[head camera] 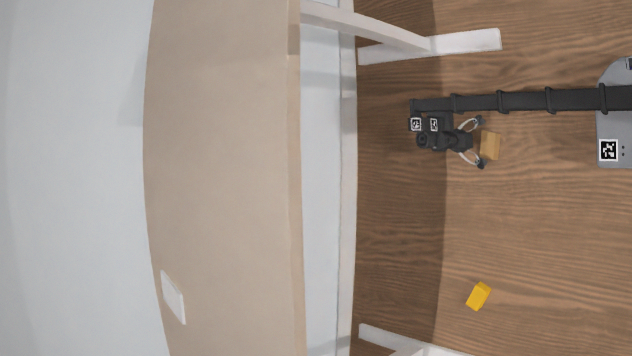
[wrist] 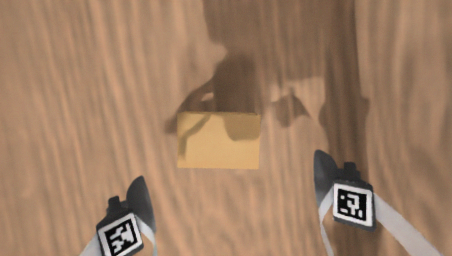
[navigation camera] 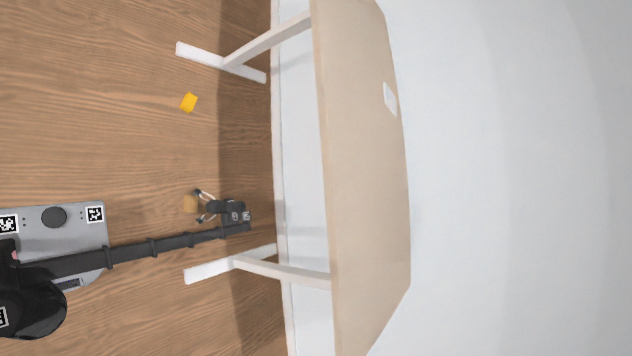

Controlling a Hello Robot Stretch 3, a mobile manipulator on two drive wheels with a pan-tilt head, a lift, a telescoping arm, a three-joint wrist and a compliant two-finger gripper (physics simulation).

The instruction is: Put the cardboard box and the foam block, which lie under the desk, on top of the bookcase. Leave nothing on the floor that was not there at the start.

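Frame: origin at the robot's base, x ahead, y left, z up, level; millimetres.
Seen in the pictures: gripper, fingertip midpoint: (head camera: 483, 141) (navigation camera: 196, 206); robot's base, link origin: (navigation camera: 54, 216).
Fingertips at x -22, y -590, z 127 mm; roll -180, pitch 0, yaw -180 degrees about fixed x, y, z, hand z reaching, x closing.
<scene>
Offsets run from my fingertips to a thing's top centre. Level surfaces: height alone.
The tan cardboard box {dy -19, dx +9, dz -76 mm} (head camera: 491, 145) (navigation camera: 190, 204) (wrist: 218, 145) lies on the floor, with the gripper's shadow across it in the wrist view. My gripper (head camera: 480, 142) (navigation camera: 199, 206) (wrist: 232, 181) is open and empty. In the wrist view its fingers stand wide apart, one to each side of the box and lower in the picture, touching nothing. The yellow foam block {dy -34, dx +558, dz -82 mm} (head camera: 478, 296) (navigation camera: 188, 102) lies on the floor some way to the side of the box, near the other desk leg. The bookcase does not show in these views.
The desk {dz +824 mm} (head camera: 225, 175) (navigation camera: 365, 175) stands against the wall, with a flat white item {dy -484, dx +413, dz +833 mm} (head camera: 173, 298) (navigation camera: 390, 99) on its top. A white desk foot (head camera: 465, 41) (navigation camera: 207, 270) is beside my extended arm (head camera: 525, 101) (navigation camera: 170, 244). My base (head camera: 612, 127) (navigation camera: 40, 240) stands in front of the desk.
</scene>
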